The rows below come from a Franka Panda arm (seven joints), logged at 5 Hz.
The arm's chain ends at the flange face. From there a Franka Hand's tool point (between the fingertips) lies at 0.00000 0.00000 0.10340 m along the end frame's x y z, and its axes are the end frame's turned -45 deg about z.
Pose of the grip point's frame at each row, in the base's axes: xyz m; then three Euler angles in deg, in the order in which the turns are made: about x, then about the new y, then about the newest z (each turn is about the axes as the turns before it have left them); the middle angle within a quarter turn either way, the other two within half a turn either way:
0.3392, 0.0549, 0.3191, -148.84, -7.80, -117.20
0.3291, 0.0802, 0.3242, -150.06, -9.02, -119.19
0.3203, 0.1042, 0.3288, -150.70, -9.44, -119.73
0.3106, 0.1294, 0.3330, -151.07, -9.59, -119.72
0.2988, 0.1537, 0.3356, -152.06, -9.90, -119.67
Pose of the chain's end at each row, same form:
0.3532, 0.0019, 0.4068, -148.84, -7.80, -72.20
0.3453, 0.0292, 0.4127, -150.06, -9.02, -74.19
0.3373, 0.0543, 0.4178, -150.70, -9.44, -74.73
0.3278, 0.0801, 0.4222, -151.07, -9.59, -74.72
0.3166, 0.1060, 0.4256, -152.06, -9.90, -74.67

